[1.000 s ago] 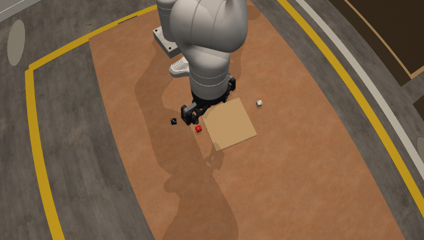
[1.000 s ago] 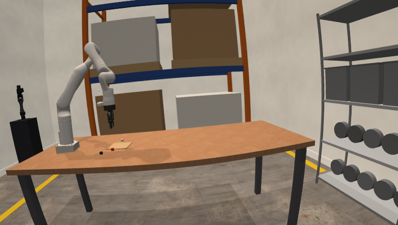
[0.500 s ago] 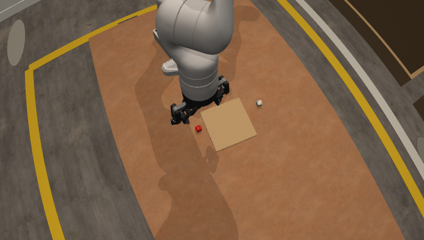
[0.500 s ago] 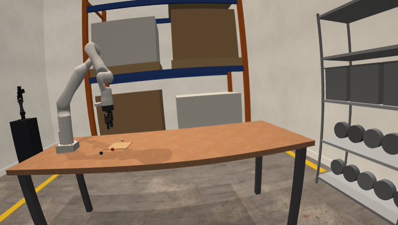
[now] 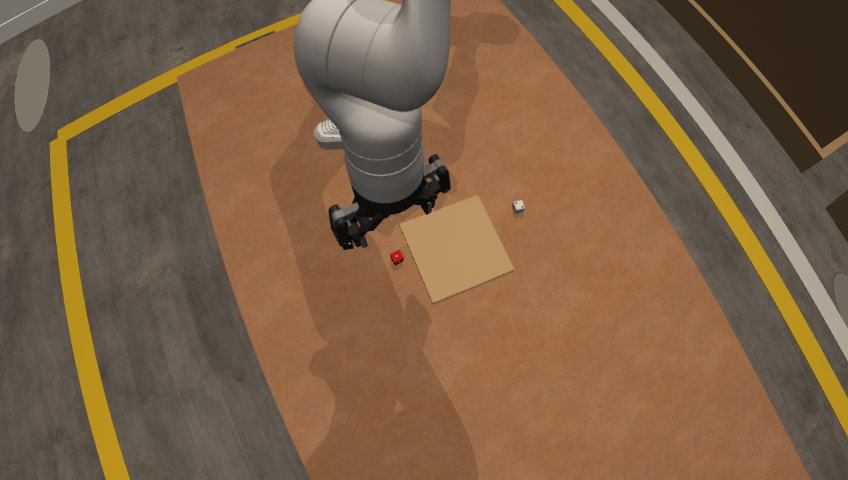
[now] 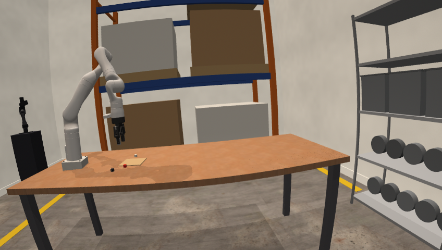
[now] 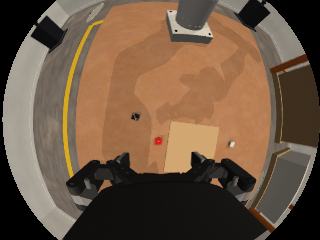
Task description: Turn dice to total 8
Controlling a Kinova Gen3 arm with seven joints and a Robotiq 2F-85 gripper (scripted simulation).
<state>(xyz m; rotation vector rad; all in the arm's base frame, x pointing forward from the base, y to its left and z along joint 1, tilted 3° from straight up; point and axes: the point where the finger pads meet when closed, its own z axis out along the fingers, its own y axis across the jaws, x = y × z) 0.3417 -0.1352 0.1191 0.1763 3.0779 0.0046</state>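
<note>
Right now my hand is 14 cm above the red die. Round my hand: black die (7 cm behind, 5 cm to the right, 14 cm below); then tan mat (4 cm ahead, 8 cm to the left, 15 cm below); then white die (5 cm ahead, 21 cm to the left, 14 cm below).
</note>
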